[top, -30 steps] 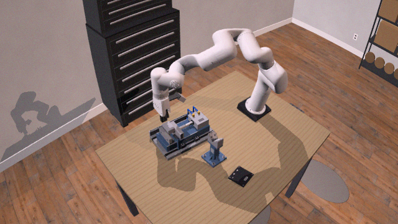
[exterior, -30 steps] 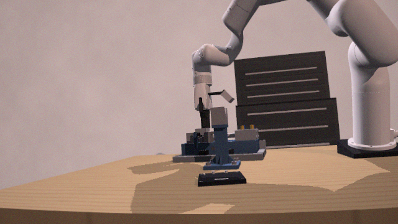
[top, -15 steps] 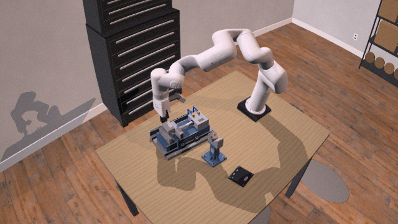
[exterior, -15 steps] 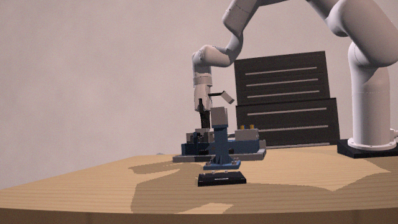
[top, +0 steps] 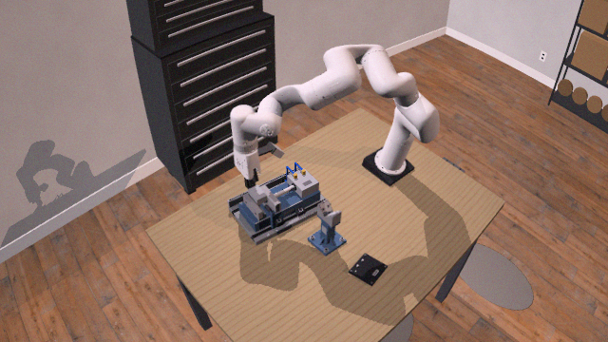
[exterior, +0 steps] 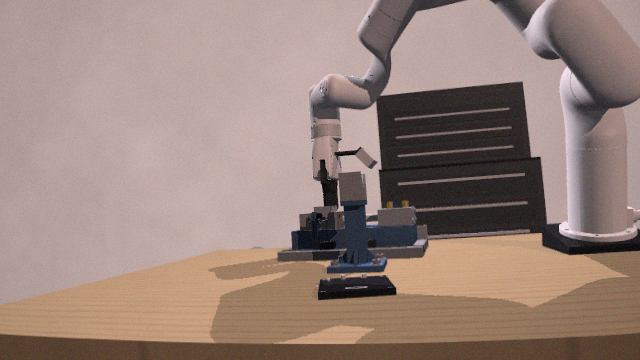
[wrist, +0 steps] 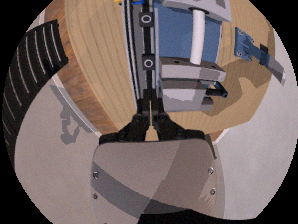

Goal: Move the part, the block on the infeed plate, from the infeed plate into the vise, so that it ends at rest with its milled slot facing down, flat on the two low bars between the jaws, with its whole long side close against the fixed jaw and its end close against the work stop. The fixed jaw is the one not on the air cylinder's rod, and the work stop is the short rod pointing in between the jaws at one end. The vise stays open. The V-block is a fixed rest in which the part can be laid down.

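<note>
The part lies 10 mm ahead of my hand, 50 mm to the left of it and 30 mm below it. From my hand the other things lie so: air cylinder (150 mm behind, 100 mm to the left, 40 mm below); then white cylinder rod (70 mm behind, 80 mm to the left, 40 mm below).
</note>
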